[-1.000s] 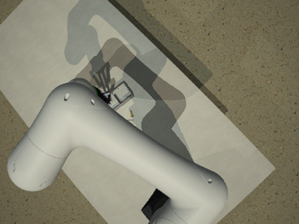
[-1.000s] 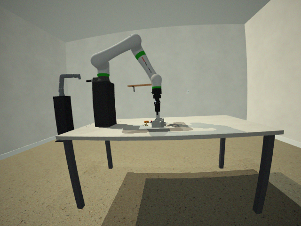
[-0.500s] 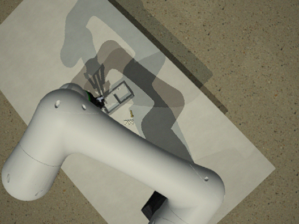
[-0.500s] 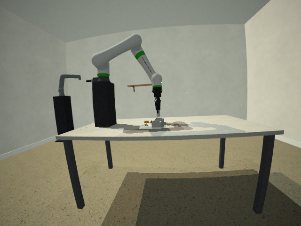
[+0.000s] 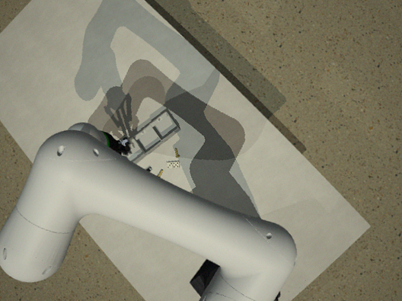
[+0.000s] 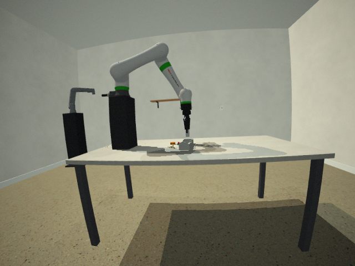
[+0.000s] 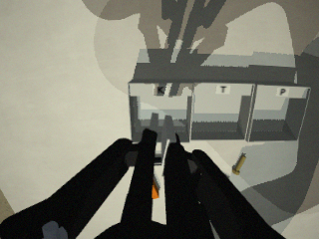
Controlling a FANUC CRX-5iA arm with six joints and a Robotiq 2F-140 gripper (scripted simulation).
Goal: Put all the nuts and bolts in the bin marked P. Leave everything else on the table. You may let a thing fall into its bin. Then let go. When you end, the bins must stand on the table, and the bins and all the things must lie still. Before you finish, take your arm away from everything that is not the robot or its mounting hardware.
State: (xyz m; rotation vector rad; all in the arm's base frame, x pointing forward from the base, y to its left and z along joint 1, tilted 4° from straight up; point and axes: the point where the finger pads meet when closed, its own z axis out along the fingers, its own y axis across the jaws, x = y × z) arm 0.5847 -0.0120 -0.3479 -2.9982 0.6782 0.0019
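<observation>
The white domino-like tile lies 160 mm behind my hand, 100 mm below it and 60 mm to the right of it. From my hand the other things lie so: grey bin 80 mm to the right, 80 mm below, 20 mm behind; then black cylinder 100 mm below, 90 mm behind, 30 mm to the left; then red piece 100 mm below, 90 mm to the left, 80 mm behind.
</observation>
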